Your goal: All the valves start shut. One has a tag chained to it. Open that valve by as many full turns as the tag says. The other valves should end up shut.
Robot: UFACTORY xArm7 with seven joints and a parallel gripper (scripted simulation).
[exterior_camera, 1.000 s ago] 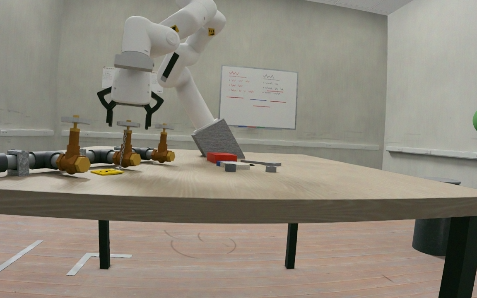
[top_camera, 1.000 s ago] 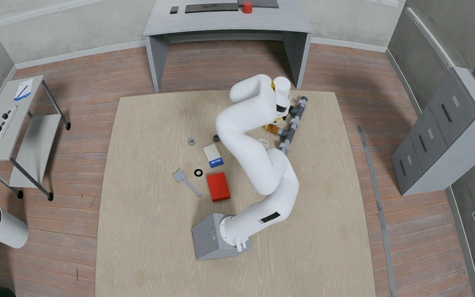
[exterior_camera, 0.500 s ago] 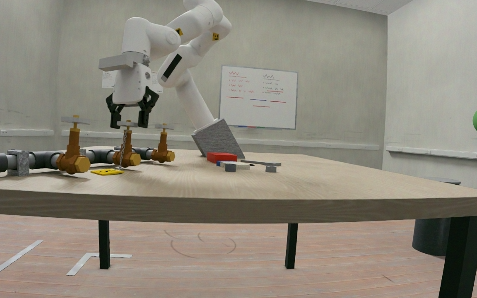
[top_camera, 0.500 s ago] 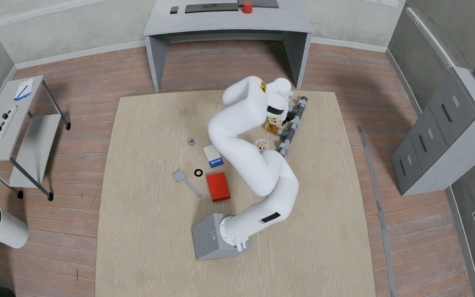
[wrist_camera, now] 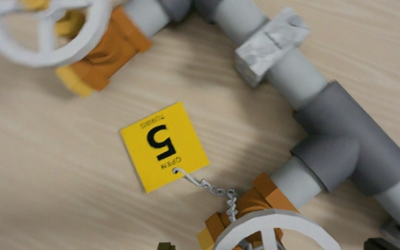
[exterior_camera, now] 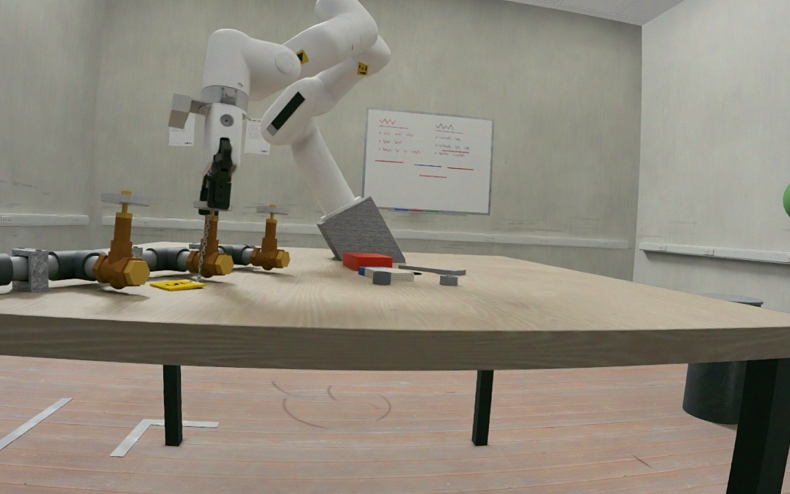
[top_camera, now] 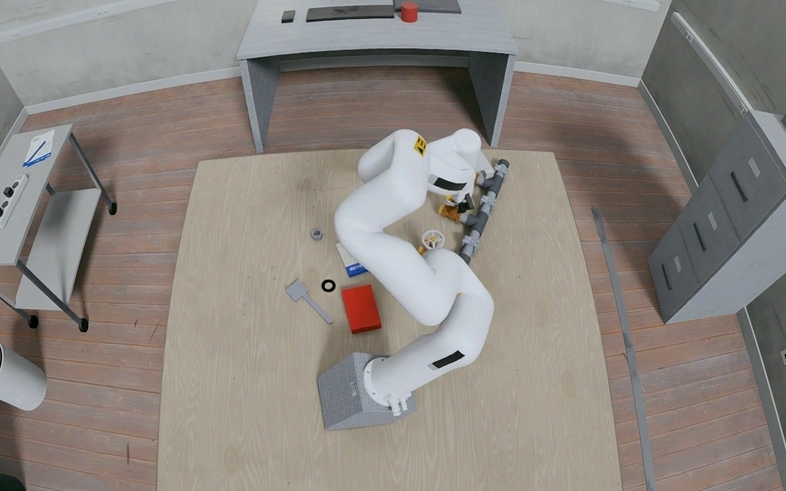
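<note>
Now: hand 80 mm short of the yellow tag, 30 mm to the left of it and 110 mm above it. Round my hand: blue-and-white box 70 mm behind, 310 mm to the left, 110 mm below; then red block 240 mm behind, 320 mm to the left, 100 mm below; then grey nut 30 mm ahead, 390 mm to the left, 110 mm below.
</note>
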